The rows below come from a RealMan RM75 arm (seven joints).
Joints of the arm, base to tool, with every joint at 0 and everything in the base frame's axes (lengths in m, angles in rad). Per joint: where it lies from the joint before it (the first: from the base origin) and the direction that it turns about. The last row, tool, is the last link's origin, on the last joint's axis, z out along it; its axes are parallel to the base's.
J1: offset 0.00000 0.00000 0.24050 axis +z
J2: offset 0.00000 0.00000 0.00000 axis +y
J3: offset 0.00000 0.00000 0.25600 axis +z
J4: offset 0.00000 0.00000 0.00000 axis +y
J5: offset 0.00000 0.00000 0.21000 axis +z
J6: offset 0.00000 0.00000 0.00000 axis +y
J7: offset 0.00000 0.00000 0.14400 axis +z
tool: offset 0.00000 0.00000 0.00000
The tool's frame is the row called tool.
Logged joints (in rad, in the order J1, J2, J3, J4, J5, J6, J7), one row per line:
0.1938 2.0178 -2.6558 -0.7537 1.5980 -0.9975 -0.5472
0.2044 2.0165 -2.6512 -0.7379 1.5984 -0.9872 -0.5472
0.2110 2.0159 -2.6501 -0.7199 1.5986 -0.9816 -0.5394
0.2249 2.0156 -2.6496 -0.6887 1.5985 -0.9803 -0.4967
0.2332 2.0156 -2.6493 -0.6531 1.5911 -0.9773 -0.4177
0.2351 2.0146 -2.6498 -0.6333 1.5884 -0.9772 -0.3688
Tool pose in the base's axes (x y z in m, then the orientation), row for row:
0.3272 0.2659 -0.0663 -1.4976 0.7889 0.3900
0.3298 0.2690 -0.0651 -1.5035 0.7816 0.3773
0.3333 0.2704 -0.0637 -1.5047 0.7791 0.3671
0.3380 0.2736 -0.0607 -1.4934 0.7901 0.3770
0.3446 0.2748 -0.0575 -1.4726 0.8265 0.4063
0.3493 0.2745 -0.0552 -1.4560 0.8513 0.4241
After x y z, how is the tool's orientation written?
As a rotation vector, in radians.
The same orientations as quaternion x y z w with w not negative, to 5 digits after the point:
-0.65815 0.34670 0.17139 0.64596
-0.66084 0.34354 0.16584 0.64635
-0.66160 0.34256 0.16141 0.64721
-0.65690 0.34754 0.16583 0.64823
-0.64718 0.36323 0.17856 0.64602
-0.63966 0.37400 0.18632 0.64517

